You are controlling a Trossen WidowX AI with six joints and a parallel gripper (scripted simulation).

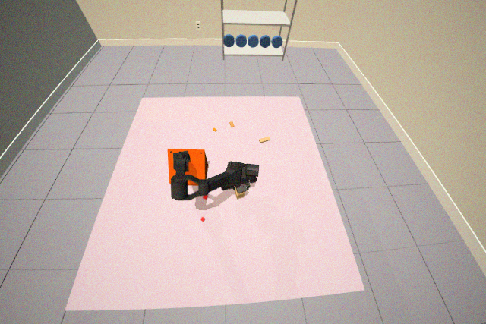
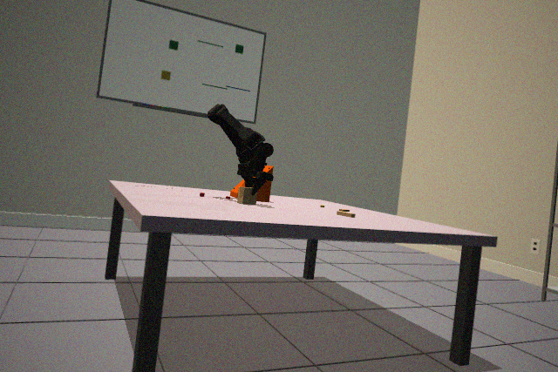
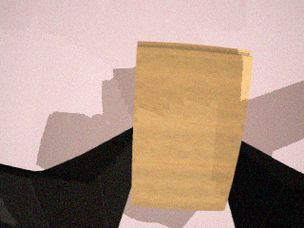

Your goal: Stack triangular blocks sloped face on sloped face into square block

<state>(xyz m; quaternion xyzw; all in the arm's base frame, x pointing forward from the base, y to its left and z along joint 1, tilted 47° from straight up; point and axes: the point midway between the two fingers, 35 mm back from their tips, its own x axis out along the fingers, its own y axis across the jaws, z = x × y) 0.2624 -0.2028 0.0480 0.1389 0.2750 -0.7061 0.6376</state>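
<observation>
Now: the tan triangular block 10 mm to the left of my gripper tip and 10 mm above it. From my gripper tip the other things lie so: small tan flat piece: 330 mm to the left, 230 mm ahead, 30 mm below.
</observation>
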